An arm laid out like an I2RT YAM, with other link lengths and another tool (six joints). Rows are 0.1 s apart.
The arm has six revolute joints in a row. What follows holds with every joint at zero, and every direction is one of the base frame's. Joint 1 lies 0.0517 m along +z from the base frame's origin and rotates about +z. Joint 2 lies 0.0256 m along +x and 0.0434 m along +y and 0.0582 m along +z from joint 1 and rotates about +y. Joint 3 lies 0.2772 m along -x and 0.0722 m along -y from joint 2 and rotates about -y. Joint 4 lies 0.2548 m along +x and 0.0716 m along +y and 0.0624 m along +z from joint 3 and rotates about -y. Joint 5 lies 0.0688 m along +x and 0.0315 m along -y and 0.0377 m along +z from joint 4 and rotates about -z. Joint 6 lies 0.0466 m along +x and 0.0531 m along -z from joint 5 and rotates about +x. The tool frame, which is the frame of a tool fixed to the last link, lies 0.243 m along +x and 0.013 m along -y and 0.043 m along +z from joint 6; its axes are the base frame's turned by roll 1.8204, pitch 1.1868 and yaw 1.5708 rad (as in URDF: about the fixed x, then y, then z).
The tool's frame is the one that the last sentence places.
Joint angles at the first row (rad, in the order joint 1, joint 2, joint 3, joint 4, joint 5, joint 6):
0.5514, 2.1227, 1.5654, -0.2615, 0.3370, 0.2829
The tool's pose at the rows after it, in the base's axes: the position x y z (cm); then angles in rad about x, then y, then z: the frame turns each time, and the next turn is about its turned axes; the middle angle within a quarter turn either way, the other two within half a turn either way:
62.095 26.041 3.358 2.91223 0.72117 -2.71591
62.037 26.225 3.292 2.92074 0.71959 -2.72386
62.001 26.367 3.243 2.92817 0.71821 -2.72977
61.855 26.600 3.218 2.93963 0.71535 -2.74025
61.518 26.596 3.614 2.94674 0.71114 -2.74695
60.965 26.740 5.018 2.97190 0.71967 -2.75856
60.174 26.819 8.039 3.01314 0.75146 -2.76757
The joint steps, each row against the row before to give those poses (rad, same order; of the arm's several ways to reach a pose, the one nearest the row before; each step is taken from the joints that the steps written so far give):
0.0000, 0.0000, 0.0000, -0.0023, -0.0148, -0.0031
0.0000, 0.0000, 0.0000, -0.0004, -0.0069, -0.0011
-0.0004, 0.0000, 0.0000, 0.0000, -0.0061, -0.0004
0.0004, -0.0026, -0.0011, -0.0026, -0.0092, -0.0008
0.0000, -0.0153, -0.0031, -0.0153, -0.0065, 0.0004
0.0000, -0.0424, -0.0195, -0.0080, -0.0152, 0.0004
0.0000, -0.0812, -0.0400, 0.0026, -0.0179, 0.0019

